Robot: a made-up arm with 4 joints.
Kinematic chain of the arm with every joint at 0, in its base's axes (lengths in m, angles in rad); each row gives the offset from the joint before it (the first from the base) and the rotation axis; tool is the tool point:
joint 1: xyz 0 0 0.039 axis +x
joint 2: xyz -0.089 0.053 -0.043 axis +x
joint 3: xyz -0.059 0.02 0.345 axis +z
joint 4: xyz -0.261 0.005 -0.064 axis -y
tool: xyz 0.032 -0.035 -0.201
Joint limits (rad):
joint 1: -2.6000..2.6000
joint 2: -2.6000..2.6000
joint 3: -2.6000..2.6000
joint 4: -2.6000..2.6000
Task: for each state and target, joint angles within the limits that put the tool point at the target. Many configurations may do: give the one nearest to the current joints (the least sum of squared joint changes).
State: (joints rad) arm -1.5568 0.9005 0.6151 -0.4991
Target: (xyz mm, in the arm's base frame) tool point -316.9 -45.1 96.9
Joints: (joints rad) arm -1.4201 0.8095 0.3597 0.1894
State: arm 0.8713 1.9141 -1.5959 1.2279
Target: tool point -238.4 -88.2 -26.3
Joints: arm 0.7236 1.9549 -1.0183 0.5832
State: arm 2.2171 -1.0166 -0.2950 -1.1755
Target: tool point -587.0 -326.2 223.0
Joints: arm 2.5794 -0.8187 -0.4032 -1.7055
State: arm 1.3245 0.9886 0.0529 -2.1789
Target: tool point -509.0 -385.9 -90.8
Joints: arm 1.3747 0.9813 -0.5095 -2.5693
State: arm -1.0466 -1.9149 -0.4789 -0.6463
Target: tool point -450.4 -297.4 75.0
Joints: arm -1.5632 -2.3473 -0.7198 -0.7576
